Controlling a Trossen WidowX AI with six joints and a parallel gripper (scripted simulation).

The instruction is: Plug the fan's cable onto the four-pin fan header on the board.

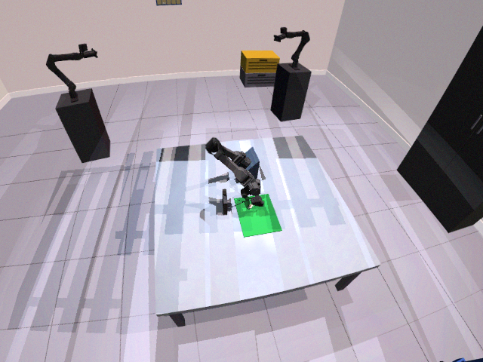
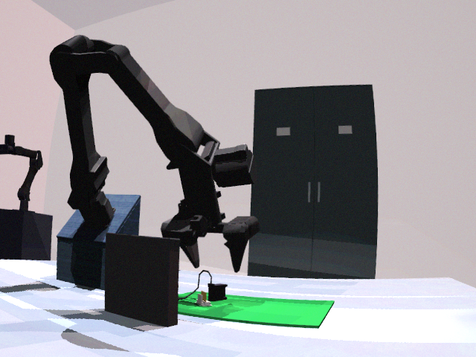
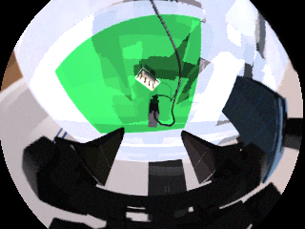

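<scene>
Right now my gripper tip is 40 mm above the black plug and 10 mm to the right of it. Also, from my gripper tip: black fan block: 210 mm to the right, 50 mm behind, 10 mm below; green board: 80 mm below, 60 mm ahead, 40 mm to the right.
</scene>
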